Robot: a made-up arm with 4 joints.
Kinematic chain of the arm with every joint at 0, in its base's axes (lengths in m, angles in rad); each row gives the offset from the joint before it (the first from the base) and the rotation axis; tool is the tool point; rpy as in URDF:
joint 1: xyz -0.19 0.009 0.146 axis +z
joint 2: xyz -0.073 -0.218 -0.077 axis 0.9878 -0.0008 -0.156
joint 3: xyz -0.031 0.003 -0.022 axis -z
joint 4: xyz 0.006 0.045 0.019 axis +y
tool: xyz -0.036 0.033 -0.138 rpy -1.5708 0 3.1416
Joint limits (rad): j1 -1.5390..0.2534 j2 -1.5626..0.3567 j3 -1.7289..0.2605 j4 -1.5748..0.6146
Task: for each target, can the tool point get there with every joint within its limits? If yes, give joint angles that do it. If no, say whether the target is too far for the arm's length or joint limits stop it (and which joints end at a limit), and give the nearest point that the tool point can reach.
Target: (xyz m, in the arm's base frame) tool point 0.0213 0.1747 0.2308
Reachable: no: joint limits stop it (at a limit: joint 1, joint 2, joint 4) | nearest point -0.2413 0.1304 0.0902 | short by 0.301 m
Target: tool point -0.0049 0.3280 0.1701
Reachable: no: joint limits stop it (at a limit: joint 1, joint 2, joint 4) | nearest point -0.2581 0.1838 0.0841 | short by 0.304 m
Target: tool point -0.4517 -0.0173 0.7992
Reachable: no: too far | nearest point -0.5404 -0.0262 0.1896 | short by 0.616 m
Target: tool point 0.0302 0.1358 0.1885
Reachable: no: joint limits stop it (at a limit: joint 1, joint 2, joint 4) | nearest point -0.2399 0.1168 0.0907 | short by 0.288 m
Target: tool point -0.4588 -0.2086 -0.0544
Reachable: yes | joints -0.3375 -0.7578 -0.6571 0.0776
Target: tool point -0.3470 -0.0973 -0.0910
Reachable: yes | joints -0.5967 -0.6678 -0.6253 -1.0686
